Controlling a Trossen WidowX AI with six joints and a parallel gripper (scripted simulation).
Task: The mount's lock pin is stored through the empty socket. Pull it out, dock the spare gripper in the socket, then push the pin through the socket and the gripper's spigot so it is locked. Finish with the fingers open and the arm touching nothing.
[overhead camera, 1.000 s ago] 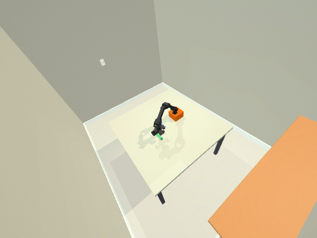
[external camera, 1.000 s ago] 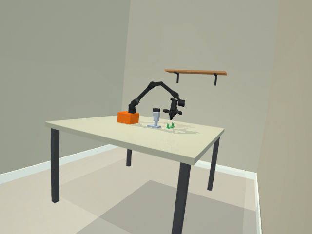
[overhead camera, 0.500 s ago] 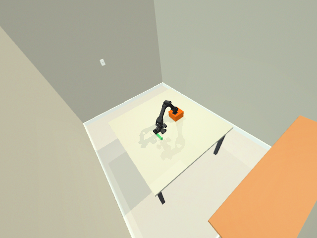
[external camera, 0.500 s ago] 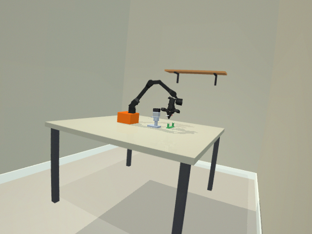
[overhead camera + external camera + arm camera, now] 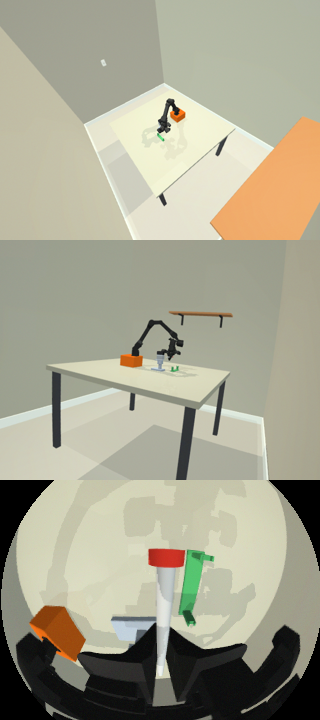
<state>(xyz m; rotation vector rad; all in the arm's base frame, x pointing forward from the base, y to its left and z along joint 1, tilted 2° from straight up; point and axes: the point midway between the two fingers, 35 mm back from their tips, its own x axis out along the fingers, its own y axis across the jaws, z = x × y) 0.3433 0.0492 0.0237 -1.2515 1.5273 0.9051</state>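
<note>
My gripper tip is now 9 cm to the left of the grey mount, 7 cm past it and 4 cm above it. From my gripper tip the other things lie so: spare gripper 10 cm to the right, 6 cm behind, 3 cm above.
</note>
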